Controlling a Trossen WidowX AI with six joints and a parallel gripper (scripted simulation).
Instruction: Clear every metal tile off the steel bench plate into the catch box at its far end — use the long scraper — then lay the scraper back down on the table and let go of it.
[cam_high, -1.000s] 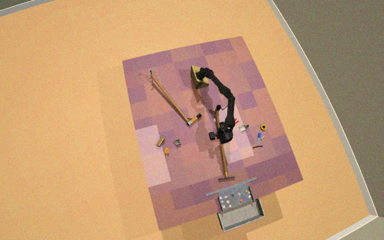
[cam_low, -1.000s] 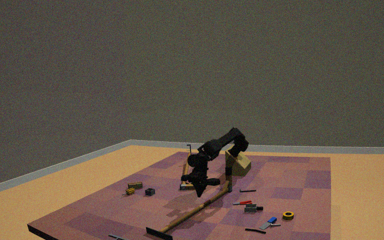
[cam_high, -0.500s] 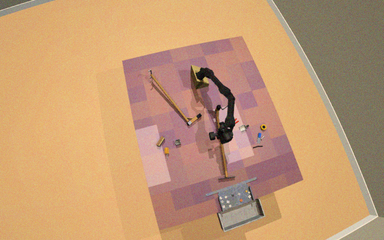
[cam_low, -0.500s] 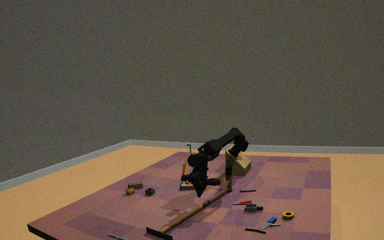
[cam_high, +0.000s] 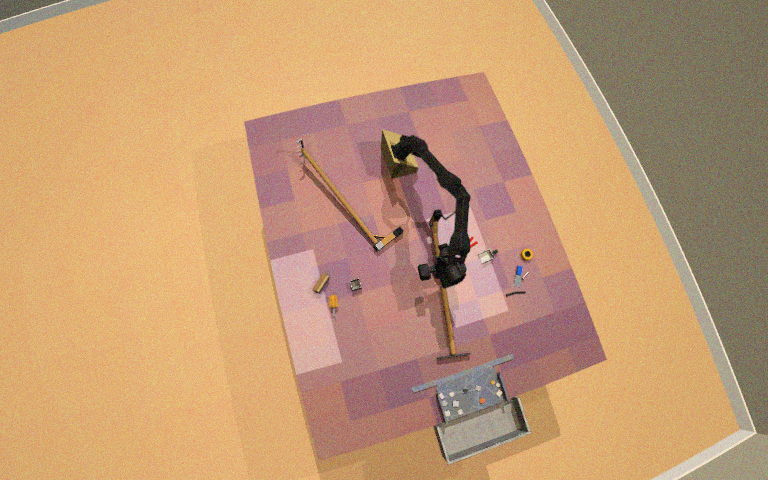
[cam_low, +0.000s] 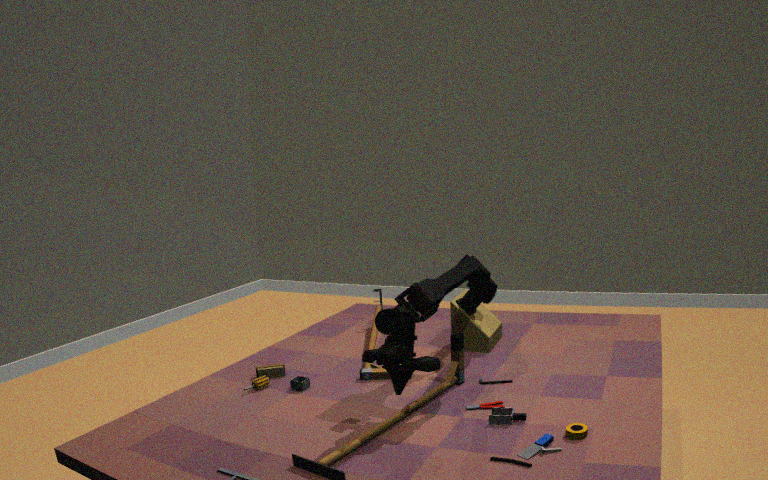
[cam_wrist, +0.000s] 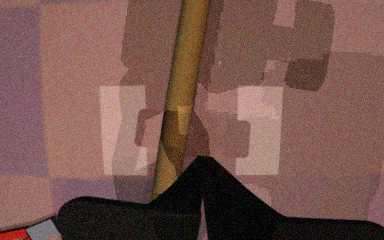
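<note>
The long scraper is 30 mm ahead of my gripper tip and 20 mm to the left of it. From my gripper tip the other things lie so: grey box 340 mm to the right, 60 mm behind, 50 mm below; yellow tape roll 440 mm to the left, 50 mm below, 20 mm behind; blue-handled tool 370 mm to the left, 70 mm ahead, 50 mm below.
</note>
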